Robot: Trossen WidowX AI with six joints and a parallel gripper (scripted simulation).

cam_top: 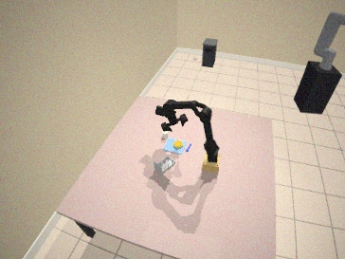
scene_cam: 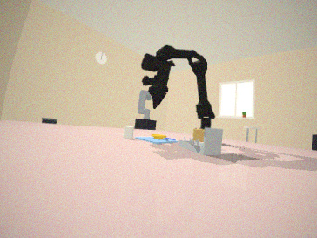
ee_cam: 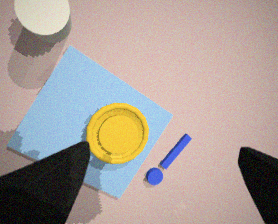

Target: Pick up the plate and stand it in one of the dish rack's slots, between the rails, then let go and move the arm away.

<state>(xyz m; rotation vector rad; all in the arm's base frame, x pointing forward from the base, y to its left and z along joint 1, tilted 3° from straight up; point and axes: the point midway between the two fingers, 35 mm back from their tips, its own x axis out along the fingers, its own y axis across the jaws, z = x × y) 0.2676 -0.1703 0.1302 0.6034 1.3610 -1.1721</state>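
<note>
Right now the yellow plate is 10 mm behind my gripper tip, 30 mm to the left of it and 140 mm below it. From my gripper tip the other things lie so: small white cup 100 mm ahead, 60 mm to the right, 130 mm below; light blue mat 10 mm ahead, 30 mm to the left, 150 mm below; blue spoon 90 mm behind, 50 mm to the left, 150 mm below.
</note>
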